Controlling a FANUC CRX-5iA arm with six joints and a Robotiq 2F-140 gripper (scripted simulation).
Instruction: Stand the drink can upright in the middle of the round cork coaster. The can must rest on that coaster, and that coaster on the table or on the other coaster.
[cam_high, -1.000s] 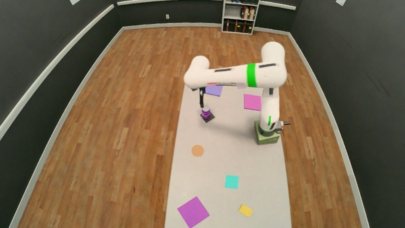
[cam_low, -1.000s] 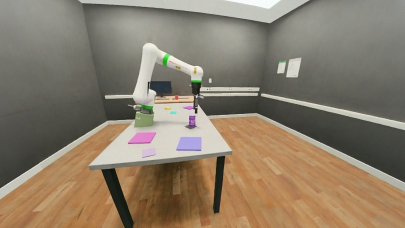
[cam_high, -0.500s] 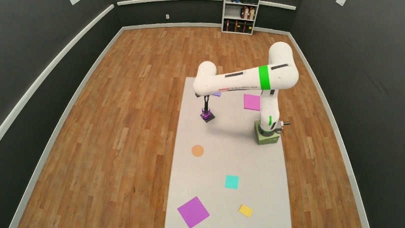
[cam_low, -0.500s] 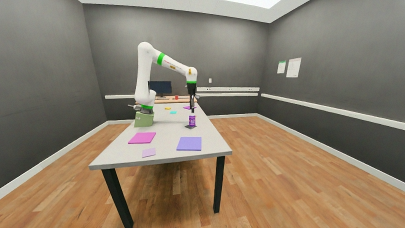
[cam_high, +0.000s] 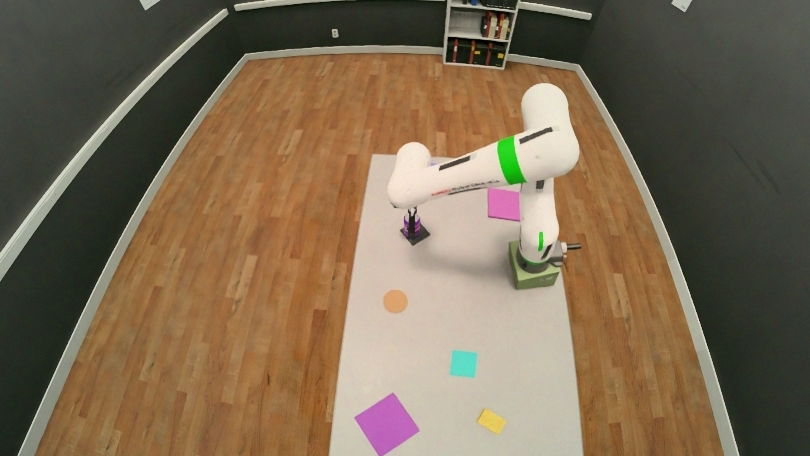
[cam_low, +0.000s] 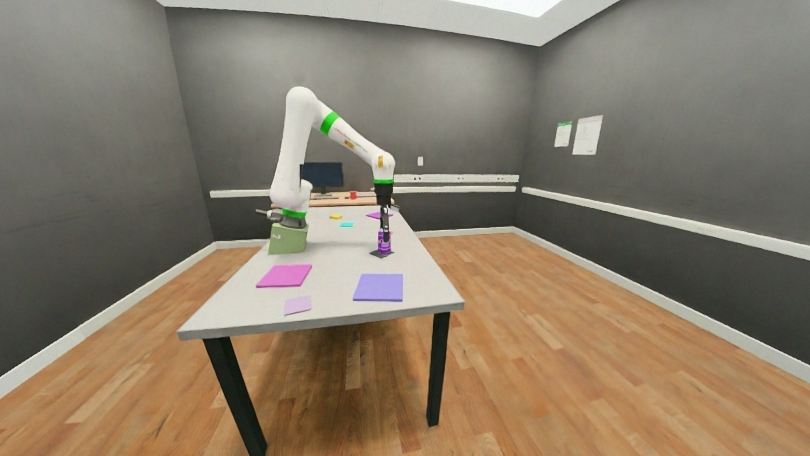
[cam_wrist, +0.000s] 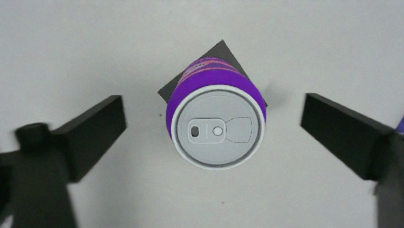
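Right now my hand is 100 mm above the dark square coaster, 20 mm past it and 10 mm to the left of it. The rest, counted from my hand: lilac square mat: 340 mm to the right, 90 mm below, 50 mm behind; drink can: 30 mm below; round cork coaster: 320 mm to the left, 100 mm below, 40 mm ahead.
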